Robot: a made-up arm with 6 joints.
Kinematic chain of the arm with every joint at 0, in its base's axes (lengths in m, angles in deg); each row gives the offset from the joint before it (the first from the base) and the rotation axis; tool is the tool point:
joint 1: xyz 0 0 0.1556 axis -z
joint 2: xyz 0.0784 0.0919 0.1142 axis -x
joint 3: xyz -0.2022 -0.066 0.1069 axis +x
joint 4: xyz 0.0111 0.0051 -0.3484 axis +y
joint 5: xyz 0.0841 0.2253 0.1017 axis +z
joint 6: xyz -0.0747 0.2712 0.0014 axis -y
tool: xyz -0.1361 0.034 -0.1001
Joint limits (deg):
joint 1: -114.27..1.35
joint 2: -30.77..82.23
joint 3: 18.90..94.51
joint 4: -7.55..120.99
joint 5: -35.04..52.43
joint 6: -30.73..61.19
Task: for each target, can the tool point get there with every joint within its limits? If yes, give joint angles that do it. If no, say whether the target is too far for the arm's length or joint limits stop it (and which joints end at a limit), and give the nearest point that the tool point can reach.
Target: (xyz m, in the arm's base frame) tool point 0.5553 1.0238 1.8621
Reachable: no: too far | nearest point -0.0187 0.5079 0.9700 | short by 1.180 m
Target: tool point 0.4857 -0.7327 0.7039
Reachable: no: joint limits stop it (at a limit: joint 1, joint 2, joint 3, joint 6) | nearest point 0.1522 -0.3826 0.7192 | short by 0.484 m
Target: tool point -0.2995 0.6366 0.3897
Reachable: yes | joints -11.48 15.14 45.44 109.36 -3.19 40.59
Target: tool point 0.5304 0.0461 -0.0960
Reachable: no: joint limits stop it (at a limit: joint 1, joint 2, joint 3, joint 4, joint 6) | nearest point 0.1181 0.2061 -0.0030 | short by 0.452 m
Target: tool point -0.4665 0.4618 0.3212
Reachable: yes | joints -9.72 43.09 77.45 12.99 44.94 4.86
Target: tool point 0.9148 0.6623 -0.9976
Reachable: no: too far | nearest point 0.0898 0.4252 -0.2993 | short by 1.107 m
